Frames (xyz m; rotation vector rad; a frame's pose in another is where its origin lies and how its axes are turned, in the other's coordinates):
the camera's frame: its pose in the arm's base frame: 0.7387 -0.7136 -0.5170 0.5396 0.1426 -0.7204
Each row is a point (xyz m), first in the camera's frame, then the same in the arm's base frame.
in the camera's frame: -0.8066 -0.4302 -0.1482
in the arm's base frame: -0.1407 -0.4298 -0.5784
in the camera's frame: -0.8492 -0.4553 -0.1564
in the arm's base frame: -0.1887 -0.4161 -0.5830
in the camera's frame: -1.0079 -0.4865 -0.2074
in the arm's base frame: -0.3252 -0.3158 -0.5913
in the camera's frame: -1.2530 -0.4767 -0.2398
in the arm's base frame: -0.5003 -0.1487 -0.5401
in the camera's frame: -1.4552 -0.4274 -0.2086
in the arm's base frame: -0.6208 -0.0150 -0.4311
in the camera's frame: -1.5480 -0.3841 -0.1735
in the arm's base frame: -0.6637 0.0485 -0.3546
